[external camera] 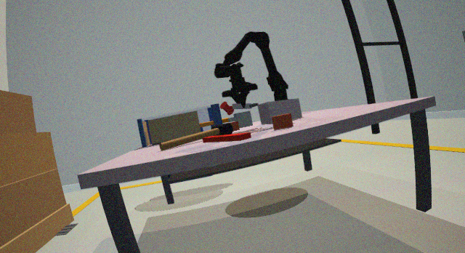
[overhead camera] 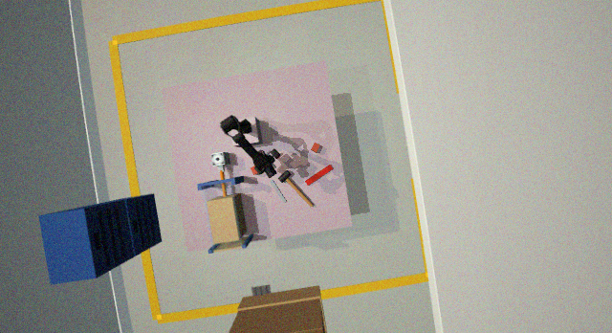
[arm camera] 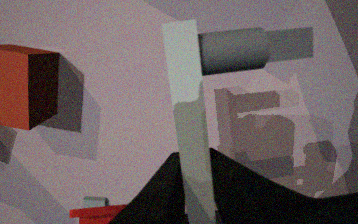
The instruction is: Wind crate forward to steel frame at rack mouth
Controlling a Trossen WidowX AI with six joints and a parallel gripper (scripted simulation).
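The red knob is 60 mm ahead of my gripper tip, 10 mm to the right of it and 10 mm above it. Also, from my gripper tip: winch handle (10 mm ahead, 10 mm above); then thin grey tool (230 mm ahead, 100 mm below, 20 mm to the right); then red bar (320 mm to the left, 190 mm ahead, 90 mm below).
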